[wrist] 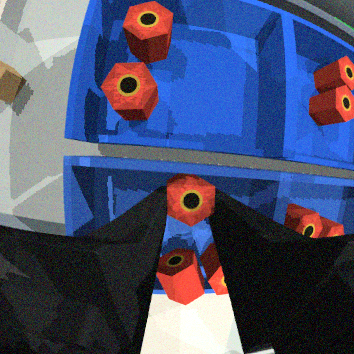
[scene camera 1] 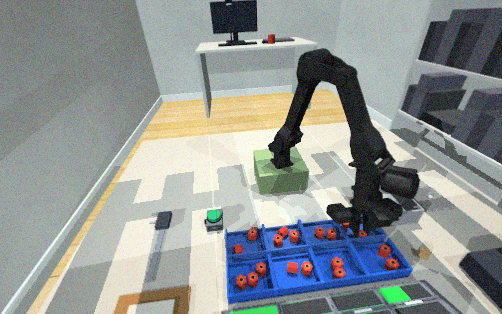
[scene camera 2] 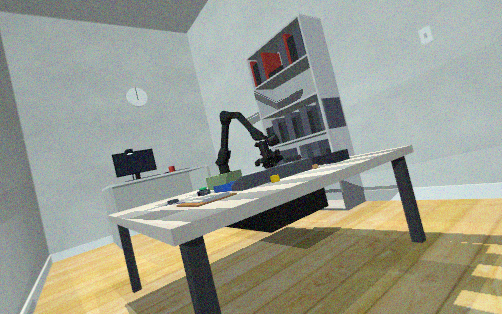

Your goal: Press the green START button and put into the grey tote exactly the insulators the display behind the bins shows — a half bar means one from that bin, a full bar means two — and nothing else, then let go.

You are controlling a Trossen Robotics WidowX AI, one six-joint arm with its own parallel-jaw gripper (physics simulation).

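Places are measured from the arm's base along level axes (x left, y back, z up), in centimetres.
Pixels of known places: gripper, fingertip midpoint: (wrist: 187, 194) (scene camera 1: 360, 237); arm's base at its link origin: (scene camera 1: 281, 162) (scene camera 2: 225, 173).
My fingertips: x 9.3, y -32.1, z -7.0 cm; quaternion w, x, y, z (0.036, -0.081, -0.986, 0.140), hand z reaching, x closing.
For each thing: its top centre in the pictures, then the offset to it from my fingertips. "*": a spot on its surface instead.
- red hexagonal insulator at its top centre: (wrist: 191, 200) dy -0.1, dx +0.0, dz +1.7 cm
- green START button at its top centre: (scene camera 1: 213, 213) (scene camera 2: 202, 187) dy +20.5, dx -37.2, dz +2.7 cm
- display at a spot on its surface: (scene camera 1: 305, 306) * dy -11.4, dx -24.0, dz +3.3 cm
- grey tote at its top centre: (scene camera 1: 387, 194) dy +7.7, dx +15.5, dz +4.1 cm
- small wooden cube at its top centre: (scene camera 1: 424, 250) dy -9.3, dx +11.8, dz +0.7 cm
- black box at a spot on its surface: (scene camera 1: 487, 272) * dy -18.8, dx +16.7, dz +3.6 cm
- dark-headed tool at a spot on its surface: (scene camera 1: 163, 220) * dy +25.3, dx -52.4, dz +0.6 cm
- wooden frame at a spot on its surface: (scene camera 1: 184, 299) * dy +0.3, dx -48.0, dz -0.7 cm
My gripper (scene camera 1: 361, 231) (scene camera 2: 267, 166) (wrist: 187, 194) points down into the corner compartment of the blue bins (scene camera 1: 320, 286) (wrist: 76, 117) and is shut on a red hexagonal insulator (wrist: 191, 201), its black hole facing the wrist camera. Two more insulators (wrist: 181, 277) (wrist: 217, 275) lie in that compartment, partly between and behind the fingers. The neighbouring compartments also hold red insulators. The green START button (scene camera 1: 214, 215) stands left of the bins. The display (scene camera 1: 305, 306) shows partly at the bottom edge, with green bars in some cells. The grey tote (scene camera 1: 412, 215) is partly hidden behind the gripper.
The arm stands on a green block (scene camera 1: 281, 179). A small wooden cube (scene camera 1: 424, 253) (wrist: 9, 82) lies beside the bins, and a black box (scene camera 1: 487, 272) is farther right. A dark-headed tool (scene camera 1: 163, 220) and a wooden frame (scene camera 1: 184, 299) lie left of the bins. Raised dividers separate the compartments.
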